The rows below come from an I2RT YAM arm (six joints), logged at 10 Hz.
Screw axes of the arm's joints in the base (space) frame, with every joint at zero. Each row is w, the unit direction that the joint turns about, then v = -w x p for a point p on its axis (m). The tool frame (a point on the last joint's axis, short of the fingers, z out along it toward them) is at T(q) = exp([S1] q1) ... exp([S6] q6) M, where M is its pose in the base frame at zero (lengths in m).
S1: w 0 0 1 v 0 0 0
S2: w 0 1 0 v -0.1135 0 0.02
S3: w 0 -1 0 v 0.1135 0 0.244
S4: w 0 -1 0 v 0.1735 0 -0.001
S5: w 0 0 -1 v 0 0.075 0
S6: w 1 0 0 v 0 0.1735 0
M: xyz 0.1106 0 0.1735 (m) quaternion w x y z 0.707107 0 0.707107 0
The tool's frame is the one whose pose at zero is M.
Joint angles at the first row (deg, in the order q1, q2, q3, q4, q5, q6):
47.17, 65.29, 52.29, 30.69, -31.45, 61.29
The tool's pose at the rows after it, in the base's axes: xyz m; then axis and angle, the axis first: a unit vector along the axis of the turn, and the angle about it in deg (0 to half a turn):
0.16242 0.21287 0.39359 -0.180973 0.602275 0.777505 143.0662
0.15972 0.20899 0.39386 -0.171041 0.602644 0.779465 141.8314
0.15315 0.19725 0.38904 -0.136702 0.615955 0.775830 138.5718
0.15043 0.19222 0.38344 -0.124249 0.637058 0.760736 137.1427
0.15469 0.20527 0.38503 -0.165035 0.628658 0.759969 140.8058
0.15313 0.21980 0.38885 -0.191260 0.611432 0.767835 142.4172
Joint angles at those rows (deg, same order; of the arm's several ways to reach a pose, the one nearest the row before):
48.47, 67.14, 53.61, 33.72, -33.32, 61.45
48.54, 65.97, 52.80, 33.74, -31.66, 61.36
48.52, 62.35, 49.90, 32.28, -26.58, 60.67
48.52, 60.47, 48.69, 28.99, -24.23, 58.92
49.09, 63.85, 51.09, 29.46, -29.45, 58.58
51.21, 66.70, 53.09, 31.57, -30.98, 58.20

